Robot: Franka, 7 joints.
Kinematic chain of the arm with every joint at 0, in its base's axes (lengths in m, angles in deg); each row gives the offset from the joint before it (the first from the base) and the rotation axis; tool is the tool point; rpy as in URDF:
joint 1: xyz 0 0 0.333 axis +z
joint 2: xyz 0 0 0 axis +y
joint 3: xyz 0 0 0.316 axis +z
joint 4: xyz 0.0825 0 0 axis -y
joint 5: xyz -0.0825 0 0.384 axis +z
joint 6: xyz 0 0 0 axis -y
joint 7: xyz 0.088 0 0 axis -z
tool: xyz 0 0 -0.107 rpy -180 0 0
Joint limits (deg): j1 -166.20..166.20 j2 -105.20..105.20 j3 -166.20..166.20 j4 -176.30..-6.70 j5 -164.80..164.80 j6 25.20..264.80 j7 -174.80..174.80
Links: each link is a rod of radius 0.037 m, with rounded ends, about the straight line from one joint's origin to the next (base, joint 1, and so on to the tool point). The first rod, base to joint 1, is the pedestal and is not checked.
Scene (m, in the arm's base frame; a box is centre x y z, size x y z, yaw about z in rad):
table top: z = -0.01
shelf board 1: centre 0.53 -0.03 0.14 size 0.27 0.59 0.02 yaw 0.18
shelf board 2: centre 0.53 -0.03 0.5 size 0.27 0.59 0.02 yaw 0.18
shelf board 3: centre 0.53 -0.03 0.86 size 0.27 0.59 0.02 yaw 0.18
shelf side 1: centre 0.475 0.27 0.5 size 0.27 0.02 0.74 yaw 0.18
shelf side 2: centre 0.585 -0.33 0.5 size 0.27 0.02 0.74 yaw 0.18
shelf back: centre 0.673 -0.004 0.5 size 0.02 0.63 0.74 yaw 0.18
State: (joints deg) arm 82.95 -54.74 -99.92 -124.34 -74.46 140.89 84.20
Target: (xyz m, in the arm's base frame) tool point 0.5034 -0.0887 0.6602
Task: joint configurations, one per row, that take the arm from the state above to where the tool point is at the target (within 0.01 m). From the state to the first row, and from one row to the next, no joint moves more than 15 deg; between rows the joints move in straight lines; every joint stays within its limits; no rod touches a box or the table.
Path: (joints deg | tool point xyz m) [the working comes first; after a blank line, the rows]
Joints at the target: 78.41 -58.92 -62.89 -117.24 -74.77 150.52 84.20
Straight joint move there: touches shelf board 2.

1: 69.62 -57.56 -96.48 -132.82 -74.73 141.71 84.20 | 0.4698 -0.2265 0.2972
2: 56.28 -60.38 -93.03 -141.30 -75.01 142.53 84.20 | 0.4077 -0.2431 0.2957
3: 42.95 -63.19 -89.59 -149.79 -75.28 143.34 84.20 | 0.3488 -0.2465 0.2995
4: 29.61 -66.01 -86.14 -158.27 -75.55 144.16 84.20 | 0.2953 -0.2383 0.3064
5: 37.25 -74.19 -73.41 -154.52 -76.69 149.17 84.20 | 0.3376 -0.2001 0.4257
6: 44.89 -82.38 -60.67 -150.76 -77.84 154.17 84.20 | 0.3305 -0.1580 0.5491
7: 52.53 -90.56 -47.94 -147.01 -78.98 159.18 84.20 | 0.2744 -0.1304 0.6602
8: 61.16 -80.02 -52.92 -137.09 -77.58 156.30 84.20 | 0.3591 -0.1308 0.6592
9: 69.79 -69.47 -57.91 -127.16 -76.17 153.41 84.20 | 0.4373 -0.1161 0.6566
10: 78.41 -58.92 -62.89 -117.24 -74.77 150.52 84.20 | 0.5034 -0.0887 0.6602

